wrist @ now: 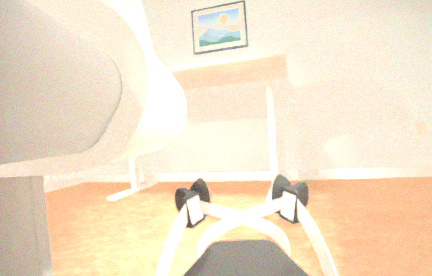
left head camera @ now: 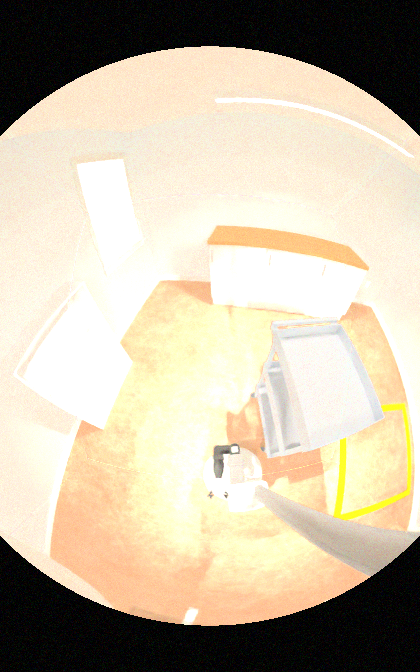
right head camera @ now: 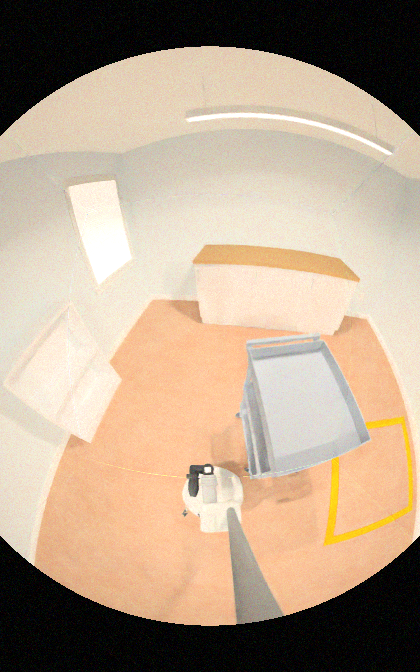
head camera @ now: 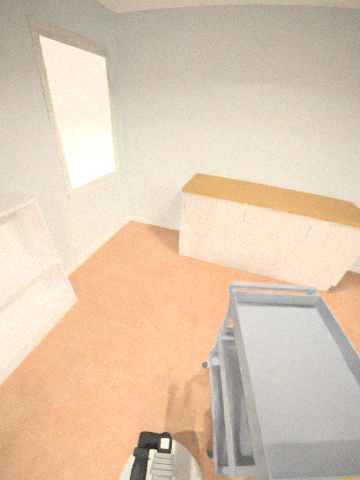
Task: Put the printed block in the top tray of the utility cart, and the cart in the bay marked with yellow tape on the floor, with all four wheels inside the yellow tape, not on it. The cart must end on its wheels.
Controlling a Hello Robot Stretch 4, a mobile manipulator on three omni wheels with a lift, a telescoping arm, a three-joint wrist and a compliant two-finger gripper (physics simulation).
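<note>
The grey utility cart [head camera: 305,365] [left head camera: 332,385] [right head camera: 310,400] stands upright close to the robot's base, at its front right. No block shows in its top tray. The bay of yellow tape [left head camera: 343,475] [right head camera: 335,500] lies on the floor to the right of the cart, and the cart's tray hides one corner of it. A bit of yellow also shows at the lower right edge of the head camera view. My gripper [wrist: 240,191] is open, with bare space between its fingertips. It points away from the cart. The printed block does not show in any of these views.
A white cabinet with a wooden top [head camera: 270,197] [left head camera: 285,240] [right head camera: 275,255] stands behind the cart. A white shelf unit [head camera: 65,285] [right head camera: 106,417] stands at the left. In the wrist view, a table [wrist: 230,72] stands by the wall under a picture [wrist: 220,30].
</note>
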